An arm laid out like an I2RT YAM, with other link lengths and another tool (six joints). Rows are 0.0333 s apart.
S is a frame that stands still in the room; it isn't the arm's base.
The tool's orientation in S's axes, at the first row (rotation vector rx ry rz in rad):
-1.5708 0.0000 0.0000
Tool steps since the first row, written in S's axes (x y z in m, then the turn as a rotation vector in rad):
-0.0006 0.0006 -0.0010 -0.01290 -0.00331 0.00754
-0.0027 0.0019 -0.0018 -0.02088 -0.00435 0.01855
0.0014 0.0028 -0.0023 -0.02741 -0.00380 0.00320
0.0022 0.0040 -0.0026 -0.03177 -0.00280 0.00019
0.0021 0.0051 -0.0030 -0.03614 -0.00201 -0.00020
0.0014 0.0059 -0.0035 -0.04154 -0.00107 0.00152
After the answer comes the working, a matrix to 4 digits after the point.
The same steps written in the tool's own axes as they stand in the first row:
-0.0006 0.0010 0.0006 -0.01290 -0.00754 -0.00331
-0.0027 0.0018 0.0019 -0.02088 -0.01855 -0.00435
0.0014 0.0023 0.0028 -0.02741 -0.00320 -0.00380
0.0022 0.0026 0.0040 -0.03177 -0.00019 -0.00280
0.0021 0.0030 0.0051 -0.03614 0.00020 -0.00201
0.0014 0.0035 0.0059 -0.04154 -0.00152 -0.00107

The tool's axes in the first row as the columns of a matrix, in S's axes (rounded; the answer above uses it unrounded):
1.0000 0.0000 0.0000
0.0000 0.0000 1.0000
0.0000 -1.0000 0.0000

